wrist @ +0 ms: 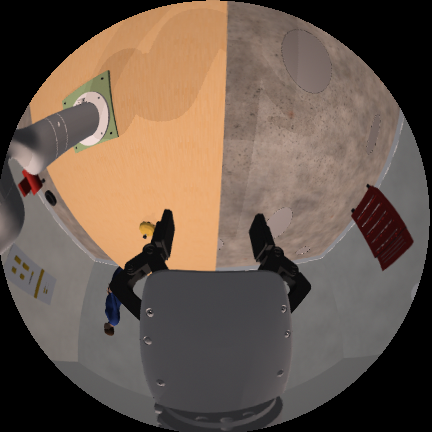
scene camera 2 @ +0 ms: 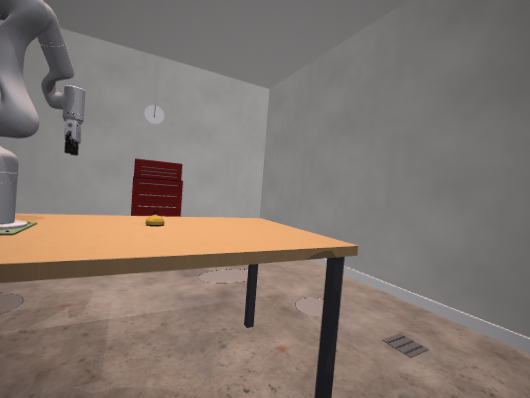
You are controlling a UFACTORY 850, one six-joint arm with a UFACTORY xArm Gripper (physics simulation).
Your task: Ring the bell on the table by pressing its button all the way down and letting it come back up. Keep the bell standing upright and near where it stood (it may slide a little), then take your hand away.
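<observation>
A small yellow bell [scene camera 2: 155, 221] [wrist: 146, 228] with a dark button on top stands upright on the wooden table [scene camera 2: 210, 240] [wrist: 175, 165]. In the scene view it is near the table's far edge; in the wrist view it shows just left of the left finger, which may hide a little of its right side. My gripper [scene camera 2: 71, 153] [wrist: 213, 220] is open and empty. In the scene view it hangs high above table level, well to the left of the bell, with its fingers pointing down.
The arm's base stands on a green plate [scene camera 2: 26, 228] [wrist: 113, 112] on the table. A red tool cabinet [scene camera 2: 157, 192] [wrist: 382, 227] stands beyond the table by the wall. A person in blue [wrist: 113, 307] shows at the lower left of the wrist view.
</observation>
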